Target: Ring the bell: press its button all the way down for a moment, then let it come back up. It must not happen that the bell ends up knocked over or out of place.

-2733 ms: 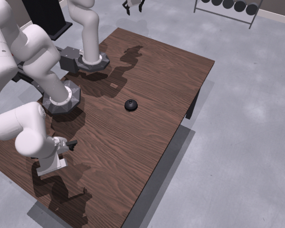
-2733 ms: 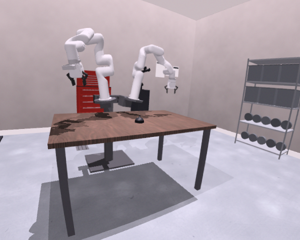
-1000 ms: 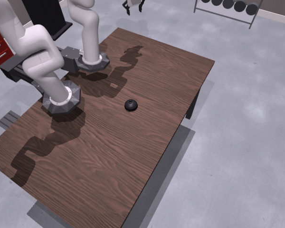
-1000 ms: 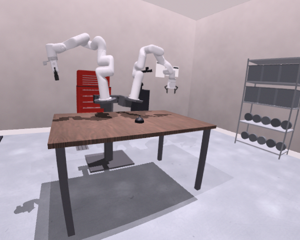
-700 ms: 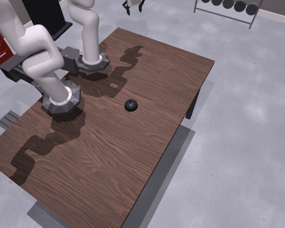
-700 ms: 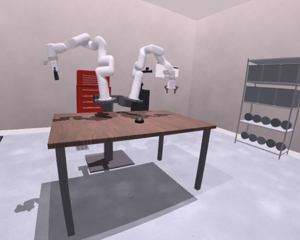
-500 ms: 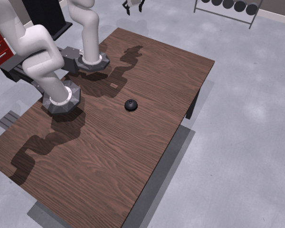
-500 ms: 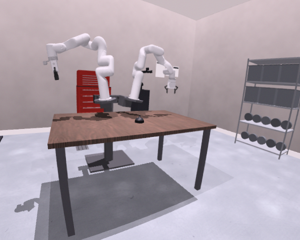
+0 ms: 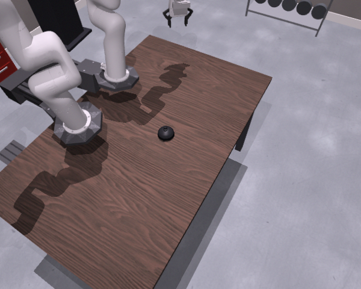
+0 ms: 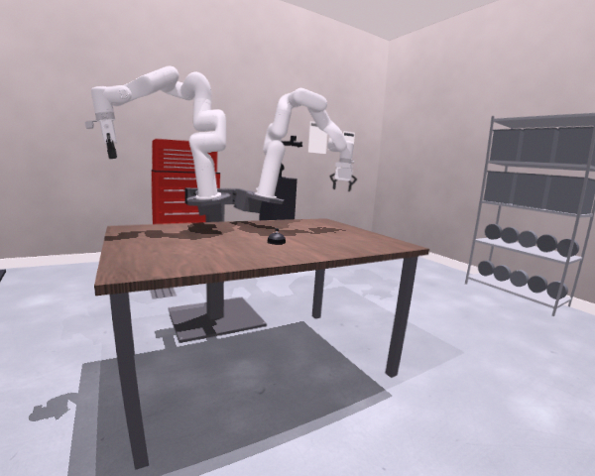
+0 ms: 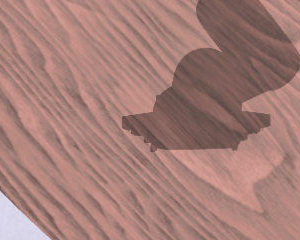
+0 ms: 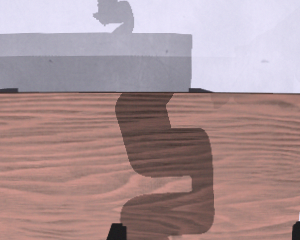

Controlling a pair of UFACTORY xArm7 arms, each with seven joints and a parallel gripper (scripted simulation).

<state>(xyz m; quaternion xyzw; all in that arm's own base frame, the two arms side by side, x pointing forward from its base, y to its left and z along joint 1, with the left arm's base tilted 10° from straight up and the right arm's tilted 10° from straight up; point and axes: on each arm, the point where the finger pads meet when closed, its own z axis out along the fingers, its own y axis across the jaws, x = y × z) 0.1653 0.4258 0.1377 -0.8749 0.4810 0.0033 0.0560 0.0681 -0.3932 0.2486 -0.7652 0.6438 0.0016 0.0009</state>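
The small round button is 580 mm to the right of my left hand, 180 mm below it and 180 mm ahead of it. Round my left hand: black domed bell: 580 mm to the right, 200 mm below, 180 mm ahead.
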